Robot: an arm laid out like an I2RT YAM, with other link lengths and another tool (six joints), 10 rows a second.
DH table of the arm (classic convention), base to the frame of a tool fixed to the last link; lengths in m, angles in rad. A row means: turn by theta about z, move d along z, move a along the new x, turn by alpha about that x. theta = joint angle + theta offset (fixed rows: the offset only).
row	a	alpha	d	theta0
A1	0.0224	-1.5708	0.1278	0
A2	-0.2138	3.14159	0	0
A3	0.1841	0	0	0.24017
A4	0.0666	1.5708	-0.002	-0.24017
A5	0	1.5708	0.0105	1.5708
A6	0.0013	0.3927	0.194	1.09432
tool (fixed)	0	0	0.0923	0
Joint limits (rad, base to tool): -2.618..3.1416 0..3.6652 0..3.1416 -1.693..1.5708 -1.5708..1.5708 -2.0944..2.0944
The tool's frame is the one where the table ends.
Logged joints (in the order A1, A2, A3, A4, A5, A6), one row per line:
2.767, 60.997, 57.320, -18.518, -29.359, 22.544
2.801, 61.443, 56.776, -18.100, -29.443, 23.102
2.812, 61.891, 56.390, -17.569, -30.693, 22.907
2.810, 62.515, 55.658, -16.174, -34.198, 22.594
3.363, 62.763, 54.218, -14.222, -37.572, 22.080
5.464, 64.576, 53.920, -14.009, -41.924, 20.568
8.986, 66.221, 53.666, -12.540, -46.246, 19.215
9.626, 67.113, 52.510, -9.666, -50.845, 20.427
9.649, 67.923, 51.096, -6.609, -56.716, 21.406
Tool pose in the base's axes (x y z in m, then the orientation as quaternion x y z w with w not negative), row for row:
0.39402, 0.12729, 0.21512, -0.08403, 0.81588, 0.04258, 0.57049
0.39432, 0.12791, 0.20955, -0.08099, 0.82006, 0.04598, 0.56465
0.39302, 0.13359, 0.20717, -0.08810, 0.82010, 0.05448, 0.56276
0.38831, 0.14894, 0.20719, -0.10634, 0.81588, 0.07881, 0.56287
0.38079, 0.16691, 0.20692, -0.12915, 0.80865, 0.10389, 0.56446
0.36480, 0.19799, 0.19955, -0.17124, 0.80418, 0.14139, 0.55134
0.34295, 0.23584, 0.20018, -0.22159, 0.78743, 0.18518, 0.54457
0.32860, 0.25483, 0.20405, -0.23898, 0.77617, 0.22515, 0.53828
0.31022, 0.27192, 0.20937, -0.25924, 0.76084, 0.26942, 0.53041
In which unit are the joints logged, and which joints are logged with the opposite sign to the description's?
The joints are logged in degrees. Opposite sign: none.
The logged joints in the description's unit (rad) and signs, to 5 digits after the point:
0.04829, 1.06460, 1.00042, -0.32320, -0.51241, 0.39347
0.04889, 1.07238, 0.99093, -0.31590, -0.51388, 0.40321
0.04908, 1.08020, 0.98419, -0.30664, -0.53569, 0.39980
0.04904, 1.09109, 0.97142, -0.28229, -0.59687, 0.39434
0.05870, 1.09542, 0.94628, -0.24822, -0.65576, 0.38537
0.09536, 1.12706, 0.94108, -0.24450, -0.73171, 0.35898
0.15684, 1.15577, 0.93665, -0.21886, -0.80714, 0.33537
0.16801, 1.17134, 0.91647, -0.16870, -0.88741, 0.35652
0.16841, 1.18548, 0.89179, -0.11535, -0.98988, 0.37361

